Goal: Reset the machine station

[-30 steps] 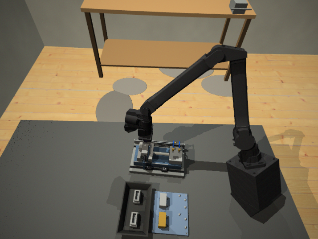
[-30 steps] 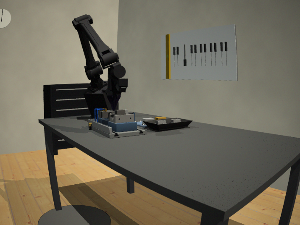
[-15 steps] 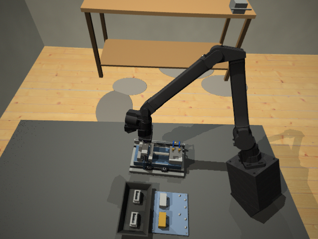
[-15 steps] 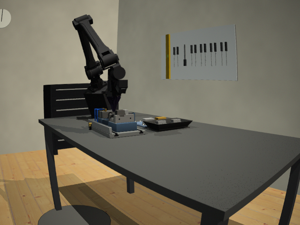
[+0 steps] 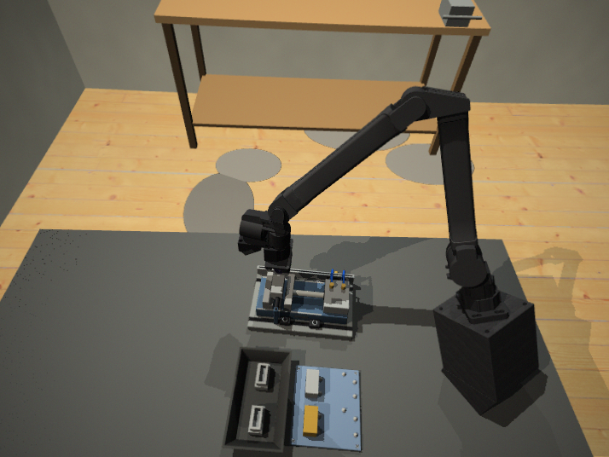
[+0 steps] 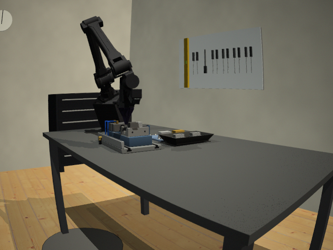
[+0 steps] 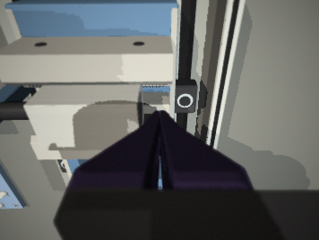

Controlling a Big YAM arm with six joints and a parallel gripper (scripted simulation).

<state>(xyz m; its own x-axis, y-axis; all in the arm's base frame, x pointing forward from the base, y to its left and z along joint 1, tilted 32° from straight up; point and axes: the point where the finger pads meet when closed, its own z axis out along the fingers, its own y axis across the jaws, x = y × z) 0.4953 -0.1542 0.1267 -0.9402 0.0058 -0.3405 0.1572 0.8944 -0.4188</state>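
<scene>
The gray aluminum blank is 1 cm ahead of my hand, 4 cm to the left of it and 2 cm below it. From my hand the other things lie so: moving jaw (3 cm behind, 5 cm to the left, 4 cm below); then fixed jaw (3 cm ahead, 4 cm to the left, 4 cm below); then work stop rod (1 cm ahead, 9 cm to the left, 3 cm below).
</scene>
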